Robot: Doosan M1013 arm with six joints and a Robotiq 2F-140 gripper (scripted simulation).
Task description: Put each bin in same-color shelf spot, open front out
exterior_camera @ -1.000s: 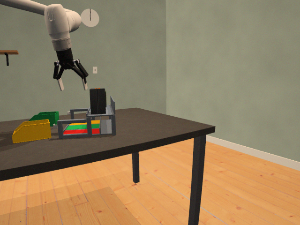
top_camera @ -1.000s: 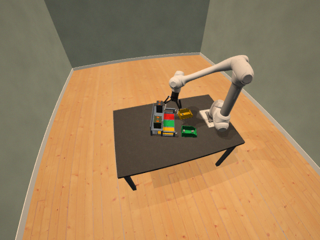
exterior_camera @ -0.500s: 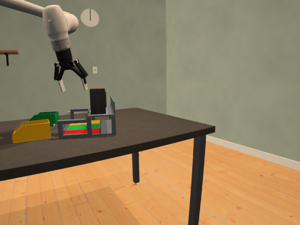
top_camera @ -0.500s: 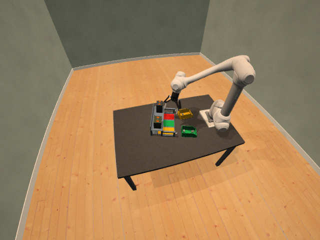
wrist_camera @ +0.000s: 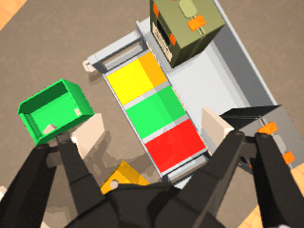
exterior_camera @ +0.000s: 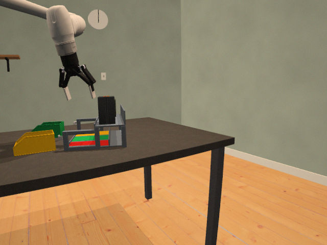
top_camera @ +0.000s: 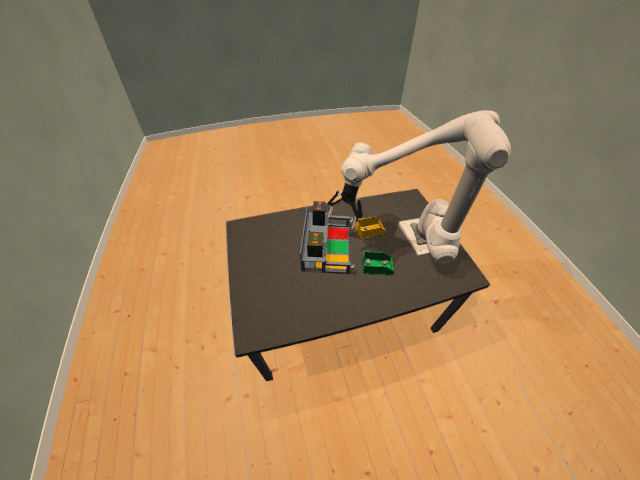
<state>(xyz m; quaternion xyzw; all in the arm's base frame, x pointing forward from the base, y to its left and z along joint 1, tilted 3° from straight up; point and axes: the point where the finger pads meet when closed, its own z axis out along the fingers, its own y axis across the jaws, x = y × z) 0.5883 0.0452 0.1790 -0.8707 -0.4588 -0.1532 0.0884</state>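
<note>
Now: hand 200 mm past the green bin, 180 mm above it and 170 mm to the right of it. Also, from my hand: yellow bin (210 mm behind, 180 mm below, 110 mm to the right).
</note>
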